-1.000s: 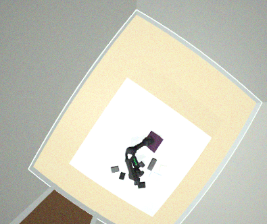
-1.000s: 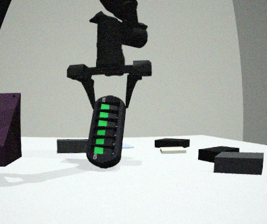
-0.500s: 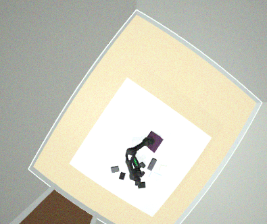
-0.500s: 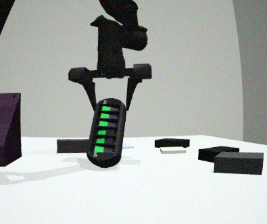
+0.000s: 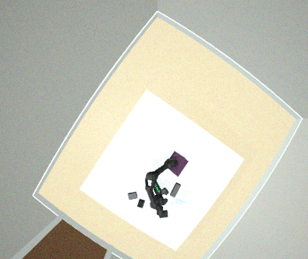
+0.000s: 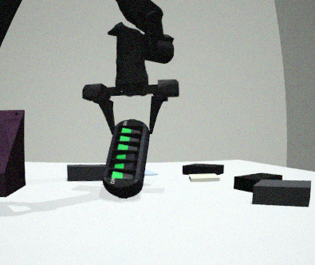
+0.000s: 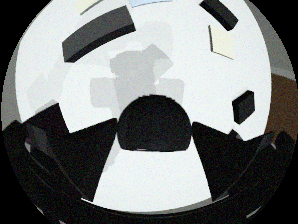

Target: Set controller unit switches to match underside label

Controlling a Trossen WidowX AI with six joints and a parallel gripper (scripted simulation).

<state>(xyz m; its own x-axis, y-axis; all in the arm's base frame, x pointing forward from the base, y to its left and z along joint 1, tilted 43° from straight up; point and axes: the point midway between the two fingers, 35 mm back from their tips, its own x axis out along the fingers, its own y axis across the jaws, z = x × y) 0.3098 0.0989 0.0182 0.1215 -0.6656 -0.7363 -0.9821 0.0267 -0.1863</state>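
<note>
Now: the grey block 150 mm to the left of my gripper tip, 90 mm below it and 90 mm behind it. From my gripper tip the other things lie so: black block (250 mm ahead, 100 mm below, 30 mm to the right); cream plate (170 mm ahead, 120 mm to the left, 110 mm below); light blue piece (290 mm to the left, 110 mm below, 10 mm ahead).
</note>
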